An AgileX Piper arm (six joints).
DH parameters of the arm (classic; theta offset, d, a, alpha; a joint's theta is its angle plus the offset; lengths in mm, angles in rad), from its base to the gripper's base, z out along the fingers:
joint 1: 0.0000 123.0 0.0 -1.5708
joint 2: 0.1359 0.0 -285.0 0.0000
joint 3: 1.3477 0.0 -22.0 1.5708
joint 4: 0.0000 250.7 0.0 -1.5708
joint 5: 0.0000 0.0 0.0 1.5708
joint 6: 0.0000 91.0 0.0 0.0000
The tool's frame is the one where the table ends.
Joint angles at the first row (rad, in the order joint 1, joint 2, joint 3, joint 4, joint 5, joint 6):
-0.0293, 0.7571, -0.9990, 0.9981, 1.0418, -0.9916
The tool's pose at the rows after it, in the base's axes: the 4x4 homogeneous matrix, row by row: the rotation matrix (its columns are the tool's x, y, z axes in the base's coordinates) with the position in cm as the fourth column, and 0 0 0 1 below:
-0.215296 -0.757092 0.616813 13.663; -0.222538 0.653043 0.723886 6.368; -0.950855 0.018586 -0.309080 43.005; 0 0 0 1
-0.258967 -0.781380 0.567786 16.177; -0.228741 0.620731 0.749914 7.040; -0.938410 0.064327 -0.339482 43.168; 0 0 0 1
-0.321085 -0.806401 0.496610 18.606; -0.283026 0.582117 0.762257 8.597; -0.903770 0.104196 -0.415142 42.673; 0 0 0 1
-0.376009 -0.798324 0.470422 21.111; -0.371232 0.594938 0.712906 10.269; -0.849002 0.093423 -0.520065 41.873; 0 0 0 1
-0.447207 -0.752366 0.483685 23.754; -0.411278 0.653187 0.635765 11.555; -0.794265 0.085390 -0.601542 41.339; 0 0 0 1
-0.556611 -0.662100 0.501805 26.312; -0.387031 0.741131 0.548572 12.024; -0.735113 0.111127 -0.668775 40.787; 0 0 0 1
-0.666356 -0.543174 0.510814 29.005; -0.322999 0.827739 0.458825 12.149; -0.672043 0.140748 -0.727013 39.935; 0 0 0 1
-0.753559 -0.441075 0.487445 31.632; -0.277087 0.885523 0.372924 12.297; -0.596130 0.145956 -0.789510 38.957; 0 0 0 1
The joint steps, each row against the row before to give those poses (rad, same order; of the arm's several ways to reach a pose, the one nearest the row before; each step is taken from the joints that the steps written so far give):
0.0021, 0.1123, -0.0808, 0.0066, 0.0283, -0.0019
0.0468, 0.1038, -0.0607, -0.0056, 0.0022, 0.0162
0.0977, 0.1082, -0.0652, -0.0754, -0.0048, 0.0618
0.1037, 0.1049, -0.0746, -0.1630, -0.0336, 0.1078
0.0687, 0.1019, -0.0870, -0.1684, -0.0296, 0.1544
0.0231, 0.0920, -0.0836, -0.1429, 0.0043, 0.1882
0.0036, 0.0945, -0.0805, -0.1196, 0.0183, 0.1859
0.0000, 0.1042, -0.0986, -0.0987, 0.0604, 0.1408

